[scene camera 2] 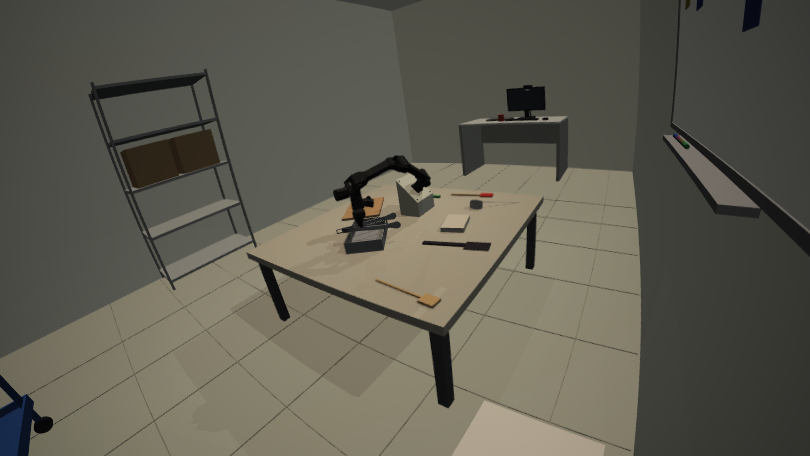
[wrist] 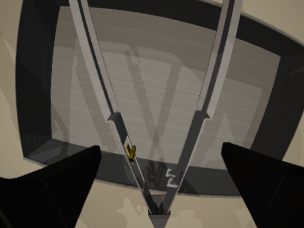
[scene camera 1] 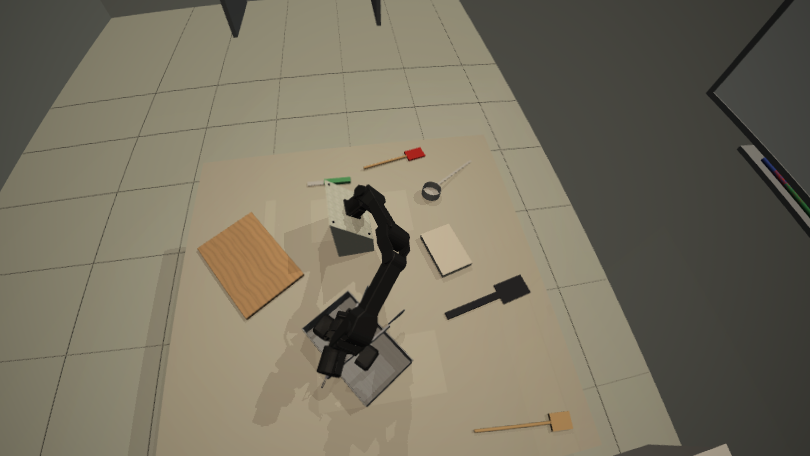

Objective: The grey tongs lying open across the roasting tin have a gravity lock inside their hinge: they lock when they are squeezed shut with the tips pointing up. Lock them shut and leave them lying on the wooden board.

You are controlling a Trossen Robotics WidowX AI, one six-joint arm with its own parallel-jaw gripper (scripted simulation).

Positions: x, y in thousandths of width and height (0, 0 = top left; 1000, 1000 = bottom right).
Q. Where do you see a black spatula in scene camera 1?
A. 634, 633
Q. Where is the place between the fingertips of my gripper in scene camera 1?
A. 430, 764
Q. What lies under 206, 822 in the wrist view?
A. My gripper.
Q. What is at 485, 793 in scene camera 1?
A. A roasting tin.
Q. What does my gripper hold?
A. Nothing.
